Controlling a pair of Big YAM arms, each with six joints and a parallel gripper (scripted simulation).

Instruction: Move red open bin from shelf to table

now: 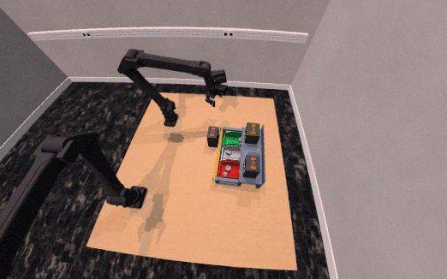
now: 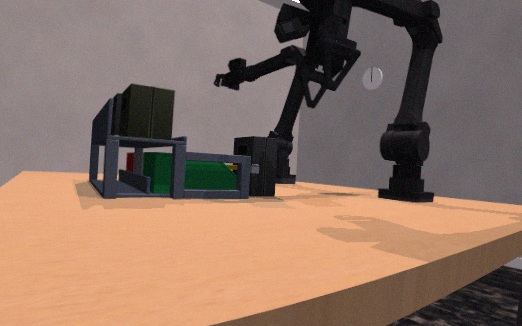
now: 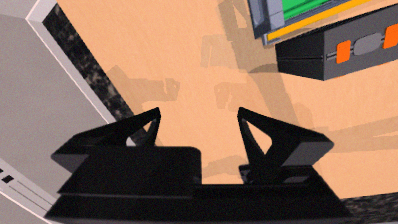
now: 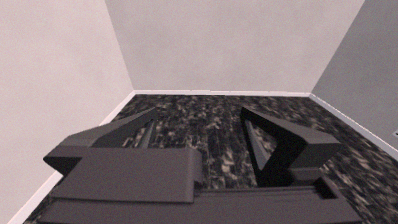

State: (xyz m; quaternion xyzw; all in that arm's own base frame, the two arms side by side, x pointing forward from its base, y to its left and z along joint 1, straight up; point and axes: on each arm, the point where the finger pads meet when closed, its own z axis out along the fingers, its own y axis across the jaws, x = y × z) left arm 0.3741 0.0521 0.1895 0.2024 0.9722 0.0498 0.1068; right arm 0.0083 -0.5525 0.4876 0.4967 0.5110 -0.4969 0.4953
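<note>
Now: left hand 310 mm to the left of the grey bin, 170 mm short of it and 160 mm above it. From my left hand the other things lie so: black box 210 mm to the right, 130 mm below, 10 mm ahead; grey shelf 310 mm to the right, 200 mm ahead, 130 mm below; green bin 200 mm to the right, 160 mm below, 160 mm ahead.
</note>
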